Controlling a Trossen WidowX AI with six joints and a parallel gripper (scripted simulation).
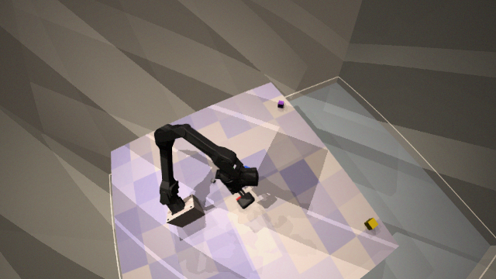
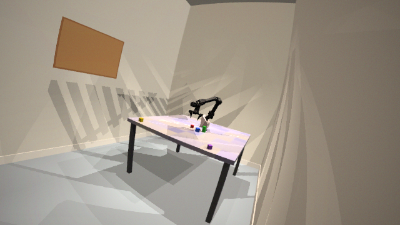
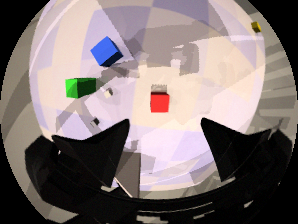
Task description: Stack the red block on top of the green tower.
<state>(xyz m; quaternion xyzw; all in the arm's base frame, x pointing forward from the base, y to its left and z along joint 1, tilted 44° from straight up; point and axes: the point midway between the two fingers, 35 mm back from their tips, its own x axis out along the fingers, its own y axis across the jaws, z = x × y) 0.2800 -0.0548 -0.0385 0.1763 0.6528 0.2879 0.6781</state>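
Right now the red block is 10 cm below my gripper tip. Also, from my gripper tip: purple block: 52 cm ahead, 42 cm to the left, 10 cm below; blue block: 12 cm to the left, 9 cm below, 9 cm ahead; yellow block: 47 cm ahead, 45 cm to the right, 9 cm below.
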